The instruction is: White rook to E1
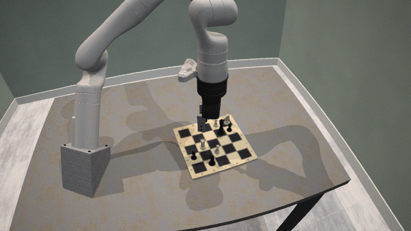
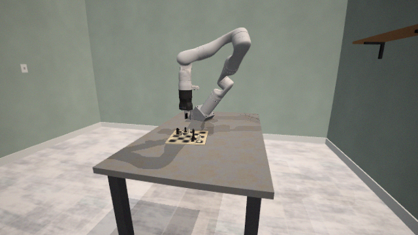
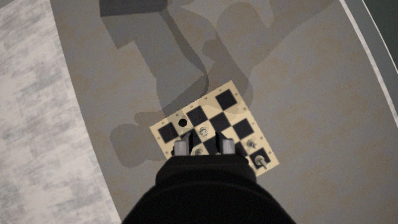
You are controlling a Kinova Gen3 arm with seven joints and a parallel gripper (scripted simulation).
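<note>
The rook is 100 mm below my hand. The rest, counted from my hand: small chessboard: 120 mm below, 40 mm ahead, 10 mm to the left.
</note>
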